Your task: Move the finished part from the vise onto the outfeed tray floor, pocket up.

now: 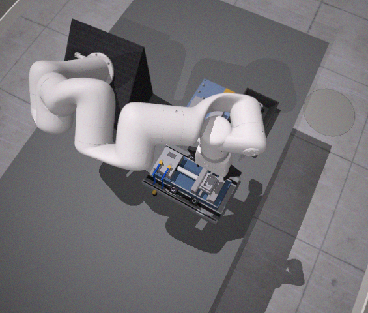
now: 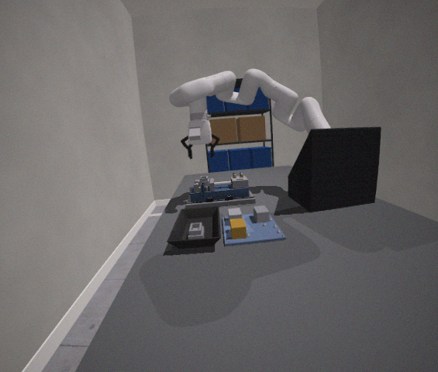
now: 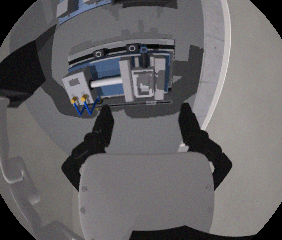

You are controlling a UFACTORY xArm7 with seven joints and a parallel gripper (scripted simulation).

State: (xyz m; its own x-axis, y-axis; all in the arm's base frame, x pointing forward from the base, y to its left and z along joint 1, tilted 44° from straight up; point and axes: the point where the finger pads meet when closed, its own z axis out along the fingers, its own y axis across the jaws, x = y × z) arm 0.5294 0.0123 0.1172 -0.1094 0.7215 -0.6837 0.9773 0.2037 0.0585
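Right now my hand is 17 cm above the blue vise, 6 cm past it and 2 cm to the left of it. From my hand the other things lie so: yellow blank (34 cm to the left, 19 cm below, 15 cm behind).
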